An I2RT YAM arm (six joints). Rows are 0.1 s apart.
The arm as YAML. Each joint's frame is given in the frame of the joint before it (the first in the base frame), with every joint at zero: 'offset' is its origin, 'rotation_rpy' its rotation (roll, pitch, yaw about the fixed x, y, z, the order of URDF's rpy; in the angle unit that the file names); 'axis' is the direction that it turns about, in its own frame. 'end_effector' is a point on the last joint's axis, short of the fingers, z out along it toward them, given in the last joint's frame.
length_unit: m
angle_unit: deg
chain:
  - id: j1
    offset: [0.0, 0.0, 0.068]
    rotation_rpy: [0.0, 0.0, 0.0]
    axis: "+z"
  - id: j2
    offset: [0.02, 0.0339, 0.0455]
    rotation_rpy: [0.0, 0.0, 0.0]
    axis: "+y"
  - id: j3
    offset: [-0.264, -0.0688, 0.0]
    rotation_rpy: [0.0, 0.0, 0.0]
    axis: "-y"
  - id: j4
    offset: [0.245, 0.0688, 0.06]
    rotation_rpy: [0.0, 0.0, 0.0]
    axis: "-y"
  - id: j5
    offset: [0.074, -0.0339, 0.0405]
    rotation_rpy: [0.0, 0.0, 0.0]
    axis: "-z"
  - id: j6
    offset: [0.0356, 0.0, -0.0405]
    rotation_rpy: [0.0, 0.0, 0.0]
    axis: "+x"
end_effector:
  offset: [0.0, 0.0, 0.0]
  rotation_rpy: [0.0, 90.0, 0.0]
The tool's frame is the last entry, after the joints.
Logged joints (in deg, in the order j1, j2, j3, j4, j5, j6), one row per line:
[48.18, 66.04, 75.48, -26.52, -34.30, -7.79]
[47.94, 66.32, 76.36, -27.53, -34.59, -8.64]
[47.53, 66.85, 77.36, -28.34, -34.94, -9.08]
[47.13, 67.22, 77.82, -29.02, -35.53, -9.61]
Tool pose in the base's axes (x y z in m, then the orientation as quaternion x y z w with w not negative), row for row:
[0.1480, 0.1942, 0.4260, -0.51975, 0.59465, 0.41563, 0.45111]
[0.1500, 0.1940, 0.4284, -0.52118, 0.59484, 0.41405, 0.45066]
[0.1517, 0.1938, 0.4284, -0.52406, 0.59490, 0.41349, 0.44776]
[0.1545, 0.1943, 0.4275, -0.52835, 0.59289, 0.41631, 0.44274]
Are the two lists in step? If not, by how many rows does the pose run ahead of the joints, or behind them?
The pose runs 1 row ahead of the joints: the pose in row i belongs to the joints in row i + 1.
